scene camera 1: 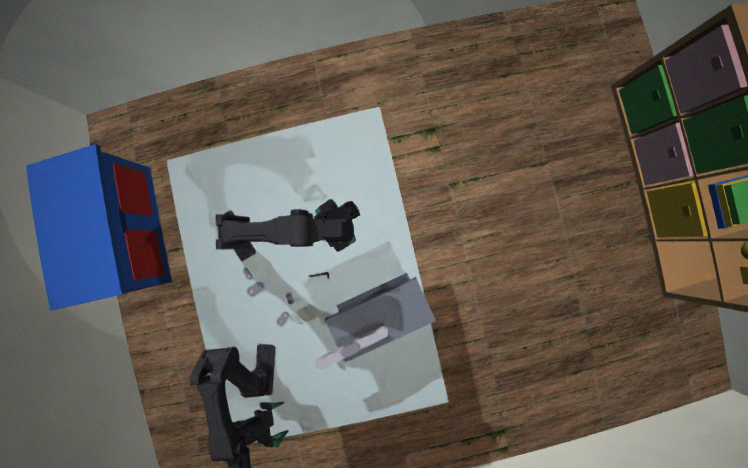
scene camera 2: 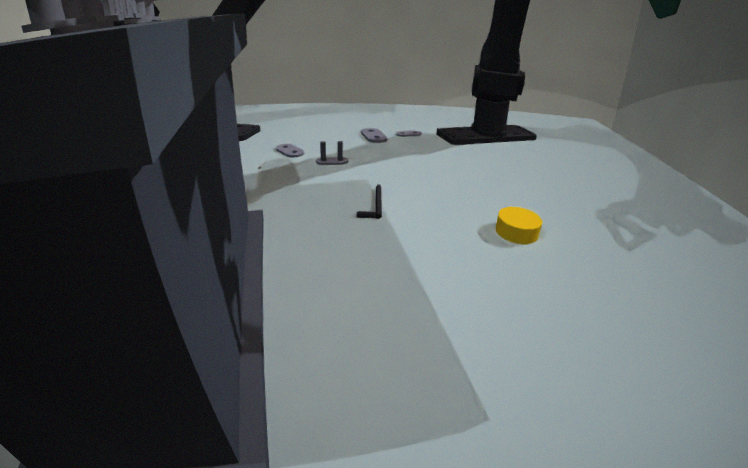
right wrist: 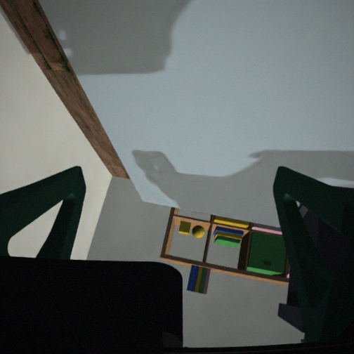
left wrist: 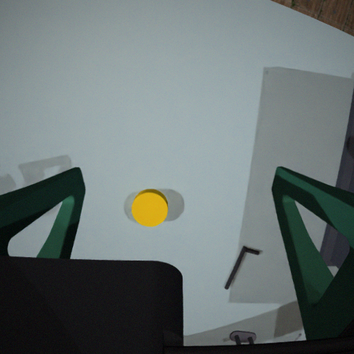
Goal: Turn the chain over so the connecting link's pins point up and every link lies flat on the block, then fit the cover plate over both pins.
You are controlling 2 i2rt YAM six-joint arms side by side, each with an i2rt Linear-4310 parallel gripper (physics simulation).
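Places are measured from the left arm's base along level axes (x ahead, y left, z up), in metres.
Pixels of known places: left gripper, fingertip midpoint: (scene camera 2: 626,4); right gripper, fingertip midpoint: (scene camera 1: 285,416); left arm's base, link origin: (scene camera 2: 487,136); right arm's base, link origin: (scene camera 1: 265,369).
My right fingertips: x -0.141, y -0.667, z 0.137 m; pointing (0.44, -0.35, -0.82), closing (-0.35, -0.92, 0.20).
Ahead of a thing's pixels: the offset from my right fingertips to its middle. "spot": to the spot under its first point.
The grey block {0.134 m left, 0.478 m ahead, 0.027 m down} (scene camera 1: 413,309) (scene camera 2: 182,231) stands on the pale table top. The pinkish chain {spot: 0.110 m left, 0.452 m ahead, 0.117 m up} (scene camera 1: 377,334) lies along its lower edge in scene camera 1 and overhangs its left end; its pins and each link's lie are too small to judge. A small plate with two upright pins {0.346 m left, 0.196 m ahead, 0.121 m down} (scene camera 1: 289,298) (scene camera 2: 331,161) (left wrist: 242,336) sits on the table. Loose two-hole plates {0.449 m left, 0.097 m ahead, 0.135 m down} (scene camera 1: 254,288) (scene camera 2: 374,135) lie near it; I cannot tell which is the cover plate. My left gripper (scene camera 1: 337,225) (left wrist: 178,177) is open and empty above the table. My right gripper (scene camera 1: 284,419) (right wrist: 179,176) is open and empty near the table's lower-left corner, away from the block.
A yellow disc {0.491 m left, 0.452 m ahead, 0.128 m down} (scene camera 2: 518,225) (left wrist: 150,208) lies below my left gripper. A black L-shaped key {0.356 m left, 0.338 m ahead, 0.134 m down} (scene camera 1: 319,274) (scene camera 2: 378,204) (left wrist: 235,267) lies between disc and block. A blue cabinet (scene camera 1: 77,226) stands at far left, a wooden shelf unit (scene camera 1: 637,165) (right wrist: 167,242) at far right in scene camera 1.
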